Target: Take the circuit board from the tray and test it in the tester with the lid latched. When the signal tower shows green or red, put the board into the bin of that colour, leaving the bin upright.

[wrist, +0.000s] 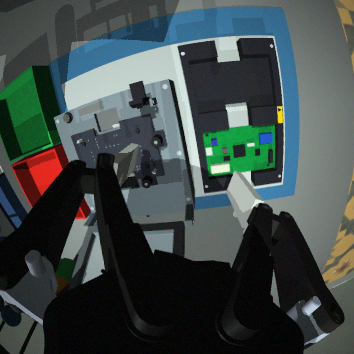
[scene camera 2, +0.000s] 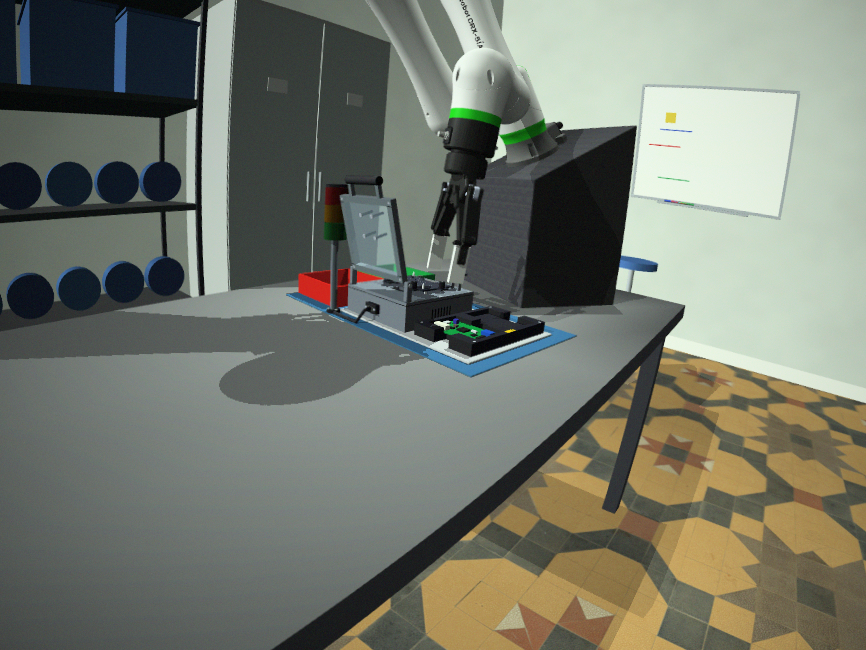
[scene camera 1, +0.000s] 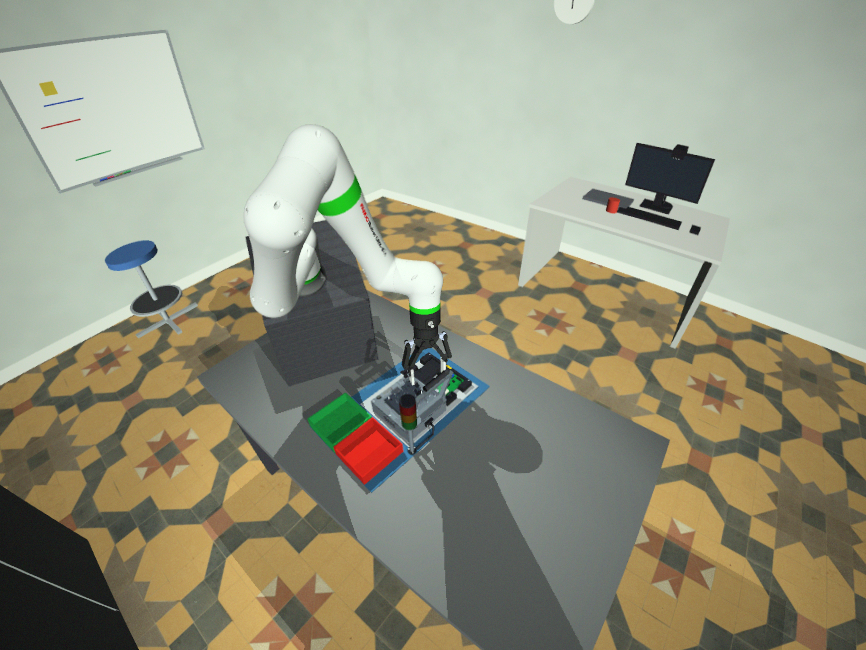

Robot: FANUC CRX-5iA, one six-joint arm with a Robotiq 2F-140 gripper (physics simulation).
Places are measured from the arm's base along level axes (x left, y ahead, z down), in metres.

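Pixels of known places: gripper, fingertip midpoint: (wrist: pixel 184 168) (scene camera 2: pixel 443 275) (scene camera 1: pixel 427 378); arm's base at its link origin: (scene camera 2: pixel 532 156).
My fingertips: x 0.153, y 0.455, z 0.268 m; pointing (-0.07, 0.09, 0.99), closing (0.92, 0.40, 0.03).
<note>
For each thing: its top centre in the pictures, then the offset to it from my fingertips. "*": a spot on its surface instead.
- green circuit board at its top centre: (wrist: pixel 242 151) (scene camera 2: pixel 465 326) (scene camera 1: pixel 447 382) dx +0.080, dy +0.016, dz +0.075 m
- signal tower at a spot on its surface: (scene camera 2: pixel 334 213) * dx -0.167, dy +0.137, dz -0.100 m
- green bin at its top centre: (wrist: pixel 15 119) (scene camera 2: pixel 392 271) (scene camera 1: pixel 339 417) dx -0.296, dy -0.113, dz +0.056 m
- red bin at its top centre: (wrist: pixel 43 190) (scene camera 2: pixel 342 276) (scene camera 1: pixel 367 445) dx -0.289, dy +0.037, dz +0.056 m
- tester's raised handle at its top centre: (scene camera 2: pixel 363 175) (scene camera 1: pixel 436 378) dx -0.085, dy +0.131, dz -0.173 m
- tower pole at a spot on its surface: (scene camera 2: pixel 333 272) * dx -0.180, dy +0.127, dz +0.018 m
The green circuit board (scene camera 1: pixel 456 382) (scene camera 2: pixel 467 330) (wrist: pixel 240 150) lies flat in one compartment of the black tray (scene camera 2: pixel 507 340) (wrist: pixel 190 95). The grey tester (scene camera 2: pixel 377 306) (wrist: pixel 175 130) stands beside the tray. Its lid (scene camera 1: pixel 435 395) (scene camera 2: pixel 370 234) stands raised, and the wrist view shows its dark nest without a board. My gripper (scene camera 1: pixel 428 372) (scene camera 2: pixel 439 271) (wrist: pixel 184 168) is open and empty above the tester and tray. In the wrist view one finger overlaps the nest, the other the board's edge. The signal tower (scene camera 1: pixel 407 412) (scene camera 2: pixel 334 213) shows no bright lamp.
The green bin (scene camera 1: pixel 339 419) (wrist: pixel 30 115) and red bin (scene camera 1: pixel 367 451) (scene camera 2: pixel 318 288) (wrist: pixel 42 175) stand upright beside the tester. The tester's raised handle (scene camera 2: pixel 363 179) and the tower pole (scene camera 2: pixel 333 272) rise near the gripper. A dark pedestal (scene camera 1: pixel 321 339) (scene camera 2: pixel 566 230) carries the arm.
</note>
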